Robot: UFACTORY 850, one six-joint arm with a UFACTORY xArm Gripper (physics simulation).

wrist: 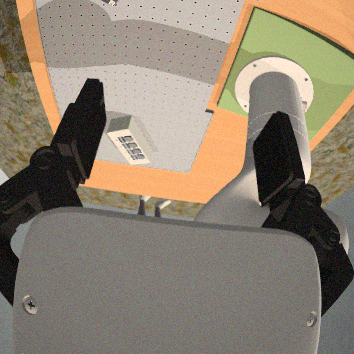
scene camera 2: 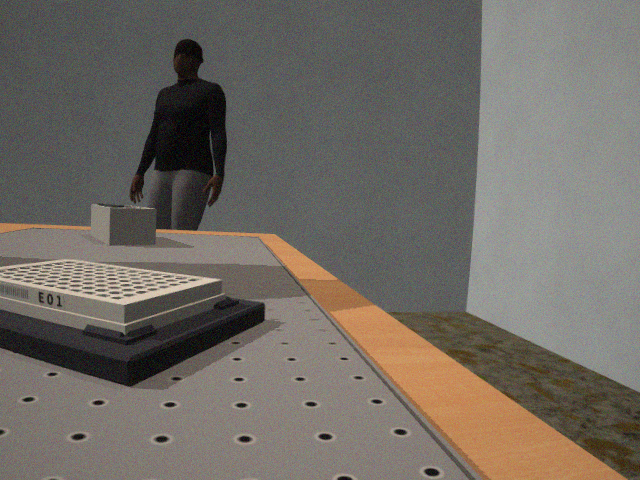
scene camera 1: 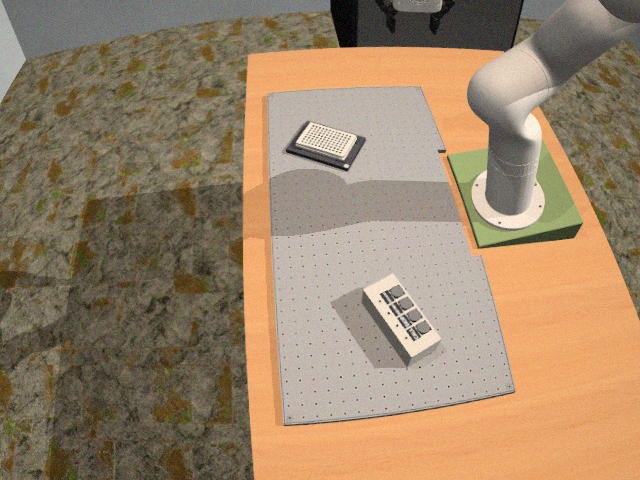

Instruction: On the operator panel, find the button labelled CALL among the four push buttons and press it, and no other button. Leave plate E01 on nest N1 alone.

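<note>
The operator panel [scene camera 1: 421, 347] [scene camera 2: 131, 226] [wrist: 120, 124] is a cream box with four dark round buttons in a row on its top face. The button labels are too small to read, so I cannot tell which is CALL. Plate E01 [scene camera 1: 326, 140] [scene camera 2: 173, 304] is a cream well plate seated on the black nest N1 [scene camera 1: 319, 159] [scene camera 2: 196, 336]. My gripper [scene camera 1: 413, 28] [wrist: 186, 110] is open and empty, its black fingers wide apart. It is at the top edge of scene camera 1's view, well away from the panel, and does not show in scene camera 2.
The grey perforated board [scene camera 1: 330, 263] [scene camera 2: 279, 418] lies on the wooden table [scene camera 1: 547, 320] [scene camera 2: 413, 382]. The arm base stands on a green block [scene camera 1: 462, 170] [wrist: 265, 37] beside it. A dark cabinet [scene camera 1: 480, 31] stands behind the table. A person [scene camera 2: 188, 124] stands beyond the table's far end.
</note>
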